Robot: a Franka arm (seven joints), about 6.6 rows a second.
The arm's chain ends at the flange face. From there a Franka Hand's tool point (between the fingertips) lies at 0.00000 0.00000 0.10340 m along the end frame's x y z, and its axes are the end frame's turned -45 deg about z.
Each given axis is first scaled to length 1.
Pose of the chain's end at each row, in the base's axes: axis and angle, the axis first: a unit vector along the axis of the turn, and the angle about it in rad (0 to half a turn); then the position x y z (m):
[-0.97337 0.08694 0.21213 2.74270 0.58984 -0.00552 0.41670]
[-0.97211 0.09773 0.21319 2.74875 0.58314 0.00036 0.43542]
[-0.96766 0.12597 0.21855 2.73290 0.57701 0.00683 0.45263]
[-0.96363 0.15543 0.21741 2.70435 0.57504 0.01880 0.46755]
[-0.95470 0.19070 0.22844 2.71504 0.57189 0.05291 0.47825]
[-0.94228 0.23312 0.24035 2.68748 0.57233 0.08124 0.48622]
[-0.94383 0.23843 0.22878 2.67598 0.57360 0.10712 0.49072]
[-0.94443 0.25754 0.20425 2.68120 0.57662 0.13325 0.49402]
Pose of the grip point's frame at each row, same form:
[-0.94731 -0.29679 0.12051 2.61013 0.55231 0.03723 0.33036]
[-0.95029 -0.28617 0.12272 2.61488 0.54578 0.04298 0.34894]
[-0.95802 -0.25819 0.12466 2.59610 0.54025 0.05205 0.36722]
[-0.96625 -0.22908 0.11785 2.57068 0.54056 0.06765 0.38319]
[-0.97255 -0.19264 0.13053 2.57194 0.53697 0.10236 0.39442]
[-0.97951 -0.14821 0.13639 2.53725 0.53844 0.13498 0.40464]
[-0.98196 -0.14365 0.12297 2.53570 0.54239 0.16162 0.40858]
[-0.98698 -0.12550 0.10064 2.55961 0.55064 0.18695 0.40956]

